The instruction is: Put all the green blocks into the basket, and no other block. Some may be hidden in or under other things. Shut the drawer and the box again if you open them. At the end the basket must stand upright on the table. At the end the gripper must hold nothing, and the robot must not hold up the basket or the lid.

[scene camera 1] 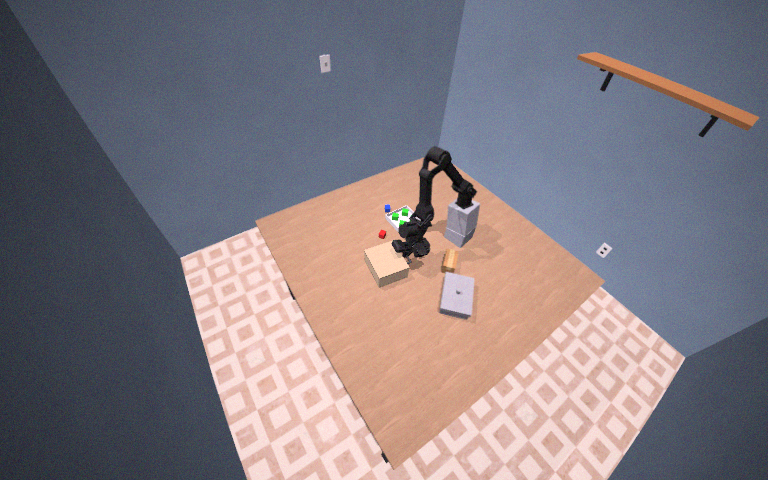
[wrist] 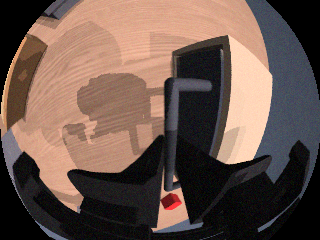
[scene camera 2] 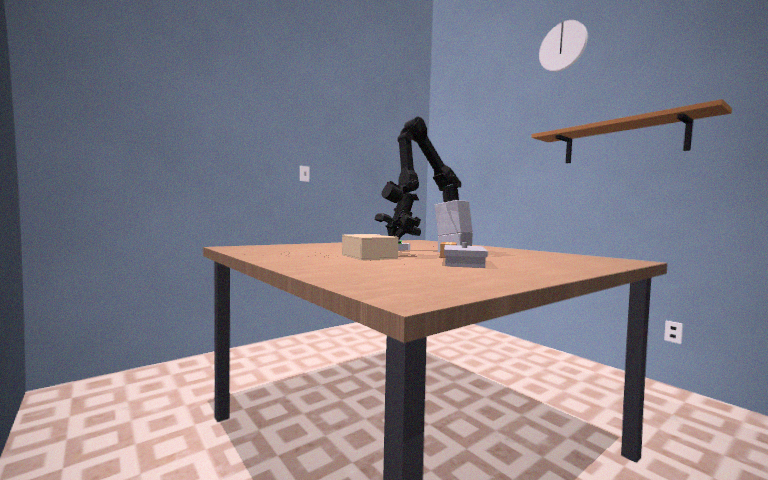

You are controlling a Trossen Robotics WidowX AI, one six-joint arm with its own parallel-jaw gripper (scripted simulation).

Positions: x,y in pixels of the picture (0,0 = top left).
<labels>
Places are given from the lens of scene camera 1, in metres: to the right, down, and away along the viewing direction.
knobbed lid [scene camera 1: 459,302]: 0.32, 0.26, 1.23
tan drawer cabinet [scene camera 1: 387,266]: 0.01, 0.12, 1.30
</labels>
